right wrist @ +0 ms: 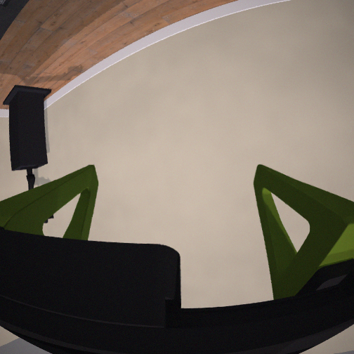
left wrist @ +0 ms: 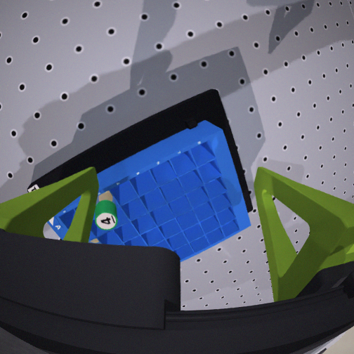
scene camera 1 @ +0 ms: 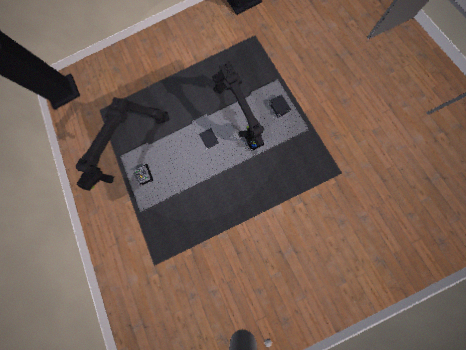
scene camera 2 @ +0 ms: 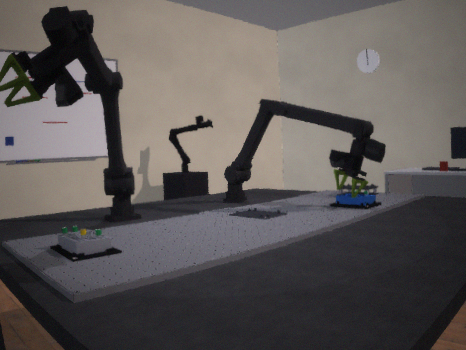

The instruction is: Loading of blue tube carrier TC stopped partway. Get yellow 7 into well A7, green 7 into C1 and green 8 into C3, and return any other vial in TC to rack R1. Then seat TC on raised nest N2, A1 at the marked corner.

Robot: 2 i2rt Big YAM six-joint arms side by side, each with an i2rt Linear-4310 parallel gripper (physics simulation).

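Places are measured from the left arm's base along level axes (x ahead, y left, z up), in metres.
Where they show: left gripper, between the fingertips: (scene camera 2: 345, 193); left arm's base, origin of its link: (scene camera 1: 220, 87) (scene camera 2: 235, 201); right arm's base, origin of its link: (scene camera 1: 162, 118) (scene camera 2: 122, 219).
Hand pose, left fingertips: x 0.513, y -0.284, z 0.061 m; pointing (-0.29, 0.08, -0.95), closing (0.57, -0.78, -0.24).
Things, the pixels of their top centre, and the offset from my left fingertips. Level surfaces: height alone.
- blue tube carrier, centre of its top: (scene camera 2: 355, 195) (scene camera 1: 254, 138) dy +0.015, dx +0.039, dz -0.009 m
- white rack, centre of its top: (scene camera 2: 83, 235) (scene camera 1: 141, 174) dy -0.776, dx -0.583, dz -0.012 m
- yellow-capped vial, centre of its top: (scene camera 2: 83, 229) dy -0.793, dx -0.569, dz +0.006 m
- dark flat plate, centre of its top: (scene camera 2: 258, 210) (scene camera 1: 208, 137) dy -0.190, dx -0.298, dz -0.034 m
- grey perforated board, height of its surface: dz -0.048 m
- dark fixture, centre of its top: (scene camera 2: 357, 184) (scene camera 1: 280, 104) dy +0.391, dx +0.059, dz +0.000 m
The blue tube carrier (scene camera 1: 254, 144) (scene camera 2: 350, 201) (left wrist: 165, 151) sits on a black base, with its grid of wells facing up. A vial with a green cap marked 4 (left wrist: 106, 218) stands in it near the lettered left end in the left wrist view; the near left corner is hidden. My left gripper (scene camera 2: 349, 191) (left wrist: 176, 175) is open and empty above the carrier. My right gripper (right wrist: 175, 173) is open and empty, raised at the far left of scene camera 2. A white rack (scene camera 1: 143, 174) (scene camera 2: 84, 245) holds green-capped vials (scene camera 2: 98, 232) and a yellow-capped vial (scene camera 2: 83, 232).
A dark flat plate (scene camera 1: 208, 138) (scene camera 2: 257, 214) with small pegs lies on the grey perforated board (scene camera 1: 175, 160) (scene camera 2: 165, 250) between rack and carrier. Another dark fixture (scene camera 1: 280, 106) stands near the board's right end in scene camera 1. Its label cannot be read.
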